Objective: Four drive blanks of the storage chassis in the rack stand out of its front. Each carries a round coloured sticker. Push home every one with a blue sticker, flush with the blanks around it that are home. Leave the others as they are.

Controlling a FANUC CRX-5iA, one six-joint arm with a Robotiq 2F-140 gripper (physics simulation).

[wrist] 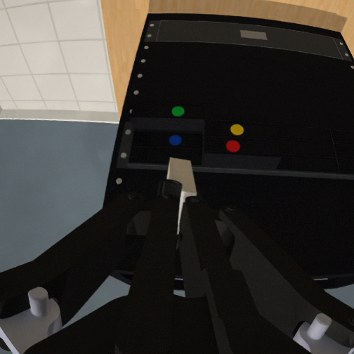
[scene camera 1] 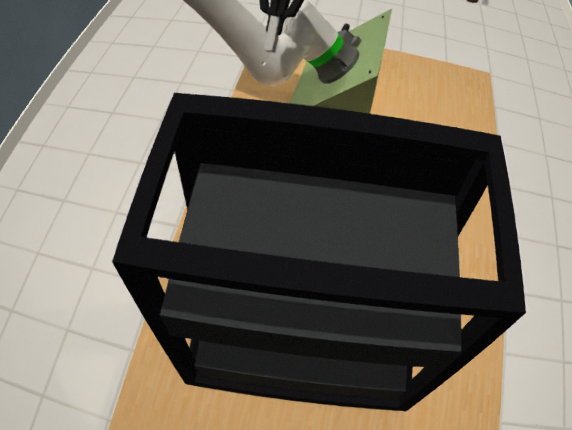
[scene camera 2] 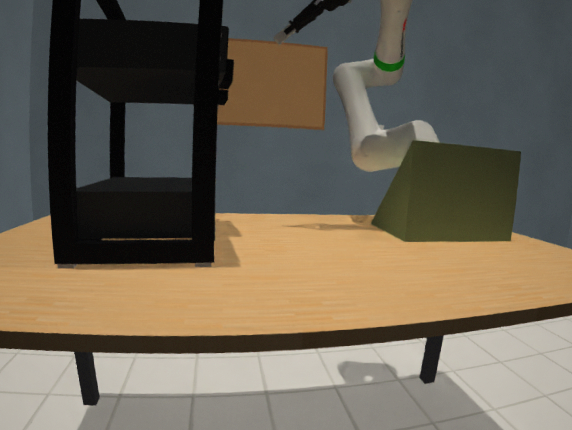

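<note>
The black rack [scene camera 1: 320, 122] [scene camera 2: 204, 150] holds the storage chassis [scene camera 2: 135, 45]. In the wrist view, the green-stickered blank [wrist: 178, 111] stands out of the front, its side face showing. Beside it, the blue-stickered blank [wrist: 175, 140] lies deeper and looks level with the plain blank next to it. The yellow-stickered blank [wrist: 237, 129] and red-stickered blank [wrist: 233, 146] stand out together to the right. My gripper [scene camera 1: 271, 42] [scene camera 2: 281, 37] [wrist: 177, 175] is shut and empty. Its tips hang in front of the rack, apart from it in scene camera 2. Stickers do not show in the scene views.
The green wedge-shaped base [scene camera 1: 345, 75] [scene camera 2: 460, 192] carries the arm on the wooden table [scene camera 1: 430, 90] [scene camera 2: 300, 285]. A lower dark unit [scene camera 2: 135, 212] sits in the rack. A brown board [scene camera 2: 275, 85] hangs on the wall behind. A grey panel [wrist: 210, 36] with a label shows at the wrist view's top.
</note>
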